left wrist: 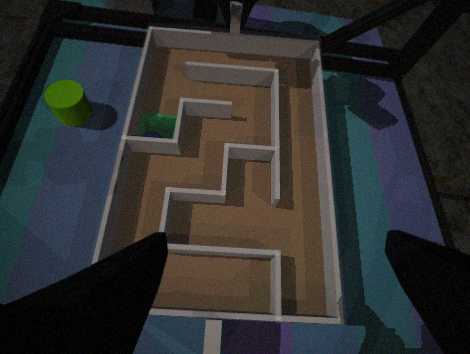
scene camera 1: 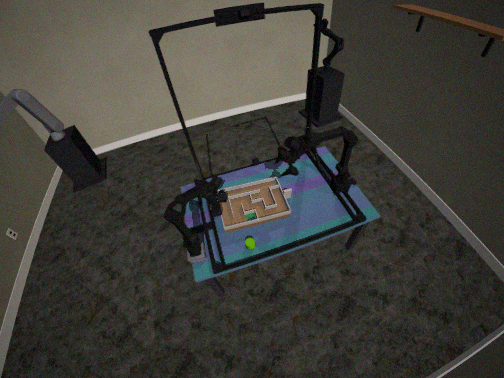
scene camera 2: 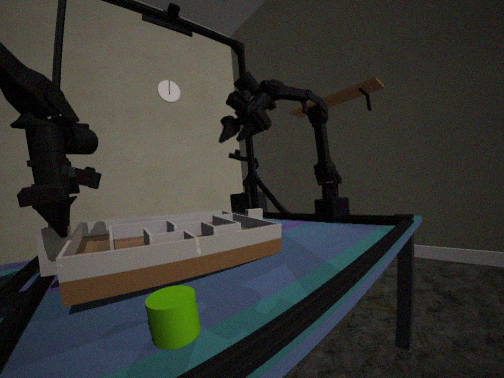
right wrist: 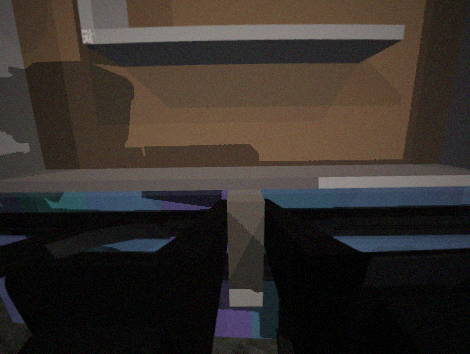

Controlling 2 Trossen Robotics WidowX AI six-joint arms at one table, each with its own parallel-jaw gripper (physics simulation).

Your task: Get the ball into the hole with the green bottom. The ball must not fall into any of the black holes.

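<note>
The walled wooden maze [scene camera 1: 260,224] [scene camera 2: 175,272] [left wrist: 305,225] [right wrist: 325,140] lies on the table. A small blue round shape, the ball as far as I can tell, [left wrist: 152,134] shows low in the green-bottomed hole [left wrist: 160,123] [scene camera 1: 251,216], partly hidden by a maze wall. No black hole shows clearly. My right gripper [right wrist: 243,207] [scene camera 2: 65,234] is shut on the maze's pale handle [right wrist: 246,245]. My left gripper [left wrist: 274,241] [scene camera 2: 232,138] [scene camera 1: 284,172] is open and empty, above and beyond the maze's other end, where another pale handle [left wrist: 213,336] [scene camera 1: 287,193] [scene camera 2: 254,213] sticks out.
A bright green cylinder [scene camera 1: 250,243] [scene camera 2: 173,317] [left wrist: 69,102] stands on the patterned table beside the maze's long side. Black frame bars [scene camera 1: 295,244] [scene camera 2: 320,295] run along the table edges, with uprights [scene camera 1: 175,95] rising from them.
</note>
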